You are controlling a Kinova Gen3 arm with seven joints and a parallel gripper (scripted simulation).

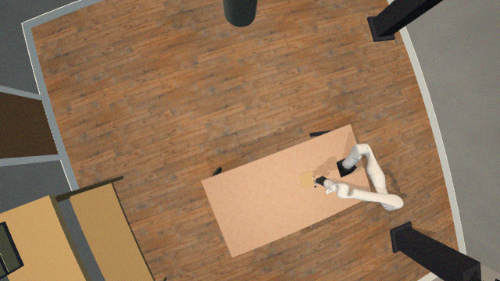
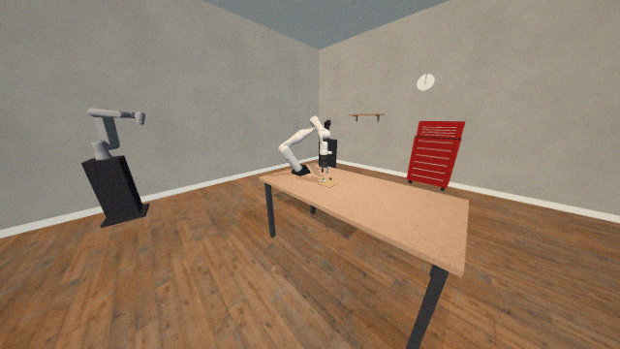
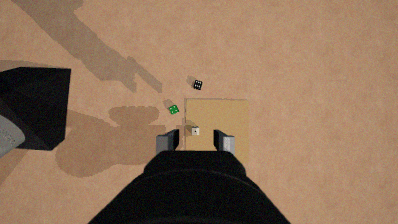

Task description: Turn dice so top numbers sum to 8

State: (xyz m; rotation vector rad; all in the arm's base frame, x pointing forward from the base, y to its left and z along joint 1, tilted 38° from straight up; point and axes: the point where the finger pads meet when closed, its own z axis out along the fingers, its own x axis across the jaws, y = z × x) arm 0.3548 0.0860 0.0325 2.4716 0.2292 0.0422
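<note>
Now: the black die 10 cm to the left of my hand, 10 cm below it and 1 cm behind it. Also, from my hand: green die: 10 cm below, 6 cm behind, 4 cm to the left; then tan mat: 11 cm below, 5 cm ahead; then white die: 10 cm below.
</note>
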